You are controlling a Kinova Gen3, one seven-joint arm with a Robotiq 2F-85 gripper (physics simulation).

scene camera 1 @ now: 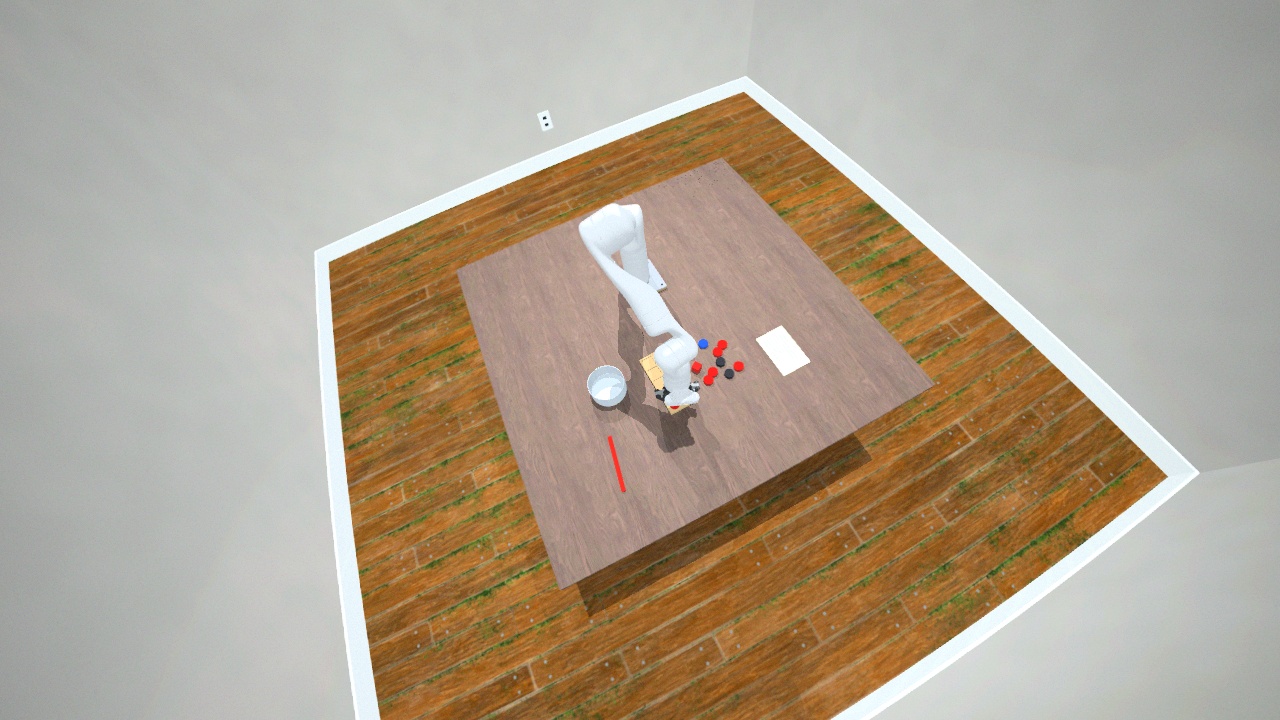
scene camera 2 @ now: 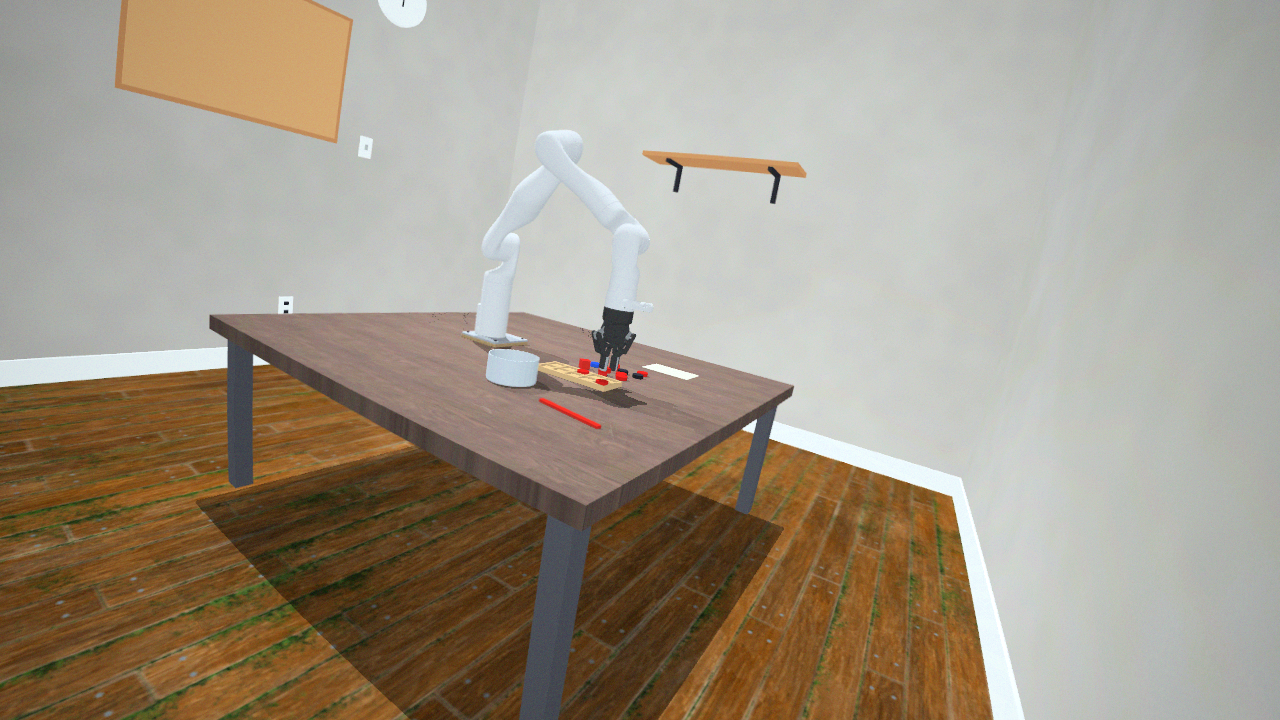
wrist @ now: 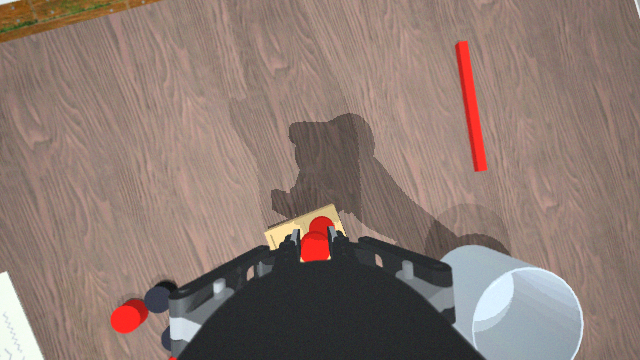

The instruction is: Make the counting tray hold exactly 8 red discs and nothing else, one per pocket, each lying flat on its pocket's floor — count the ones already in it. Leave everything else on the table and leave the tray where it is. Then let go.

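Observation:
The wooden counting tray (scene camera 1: 651, 363) (scene camera 2: 556, 368) (wrist: 279, 237) lies under the arm. My gripper (scene camera 2: 609, 368) (wrist: 314, 236) is shut on a red disc (wrist: 315, 249), low over the tray. Another red disc (scene camera 1: 674, 406) (scene camera 2: 601, 382) (wrist: 321, 224) lies in the tray's end pocket, just beyond the held one. The arm and gripper hide most other pockets, so I cannot count the discs there. Several loose red discs (scene camera 1: 738, 366) (wrist: 126, 319) lie on the table beside the tray. Whether the held disc touches the tray is unclear.
Black discs (scene camera 1: 728, 373) (wrist: 157, 299), a blue disc (scene camera 1: 702, 343) and a red block (scene camera 1: 696, 367) (scene camera 2: 583, 364) are near the tray. A pale bowl (scene camera 1: 606, 386) (scene camera 2: 512, 368) (wrist: 465, 275) stands opposite. A red stick (scene camera 1: 616, 463) (scene camera 2: 569, 412) (wrist: 471, 107) and white paper (scene camera 1: 782, 350) (scene camera 2: 670, 370) lie farther off.

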